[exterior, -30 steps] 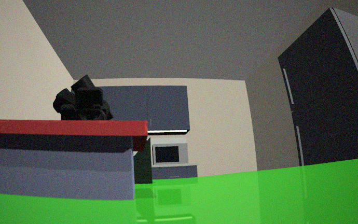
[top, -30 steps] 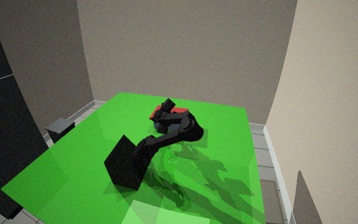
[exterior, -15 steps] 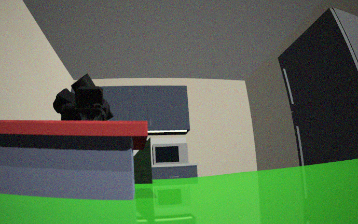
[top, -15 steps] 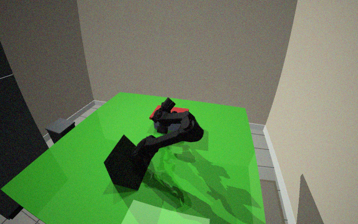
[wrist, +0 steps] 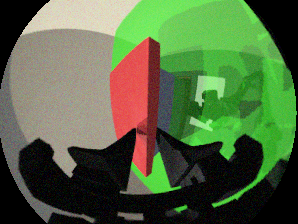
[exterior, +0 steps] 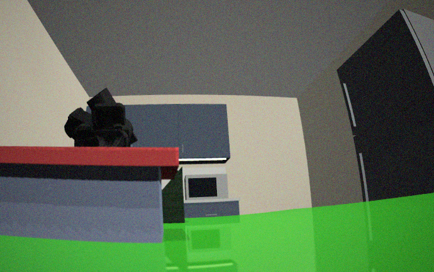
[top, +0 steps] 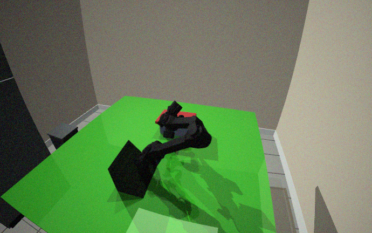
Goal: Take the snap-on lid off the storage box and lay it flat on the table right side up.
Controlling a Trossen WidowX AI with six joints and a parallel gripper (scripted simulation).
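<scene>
Now: the red lid 80 mm ahead of my gripper tip and 10 mm to the left of it. From my gripper tip the other things lie so: blue-grey storage box: 80 mm ahead, 10 mm to the left, 50 mm below.
</scene>
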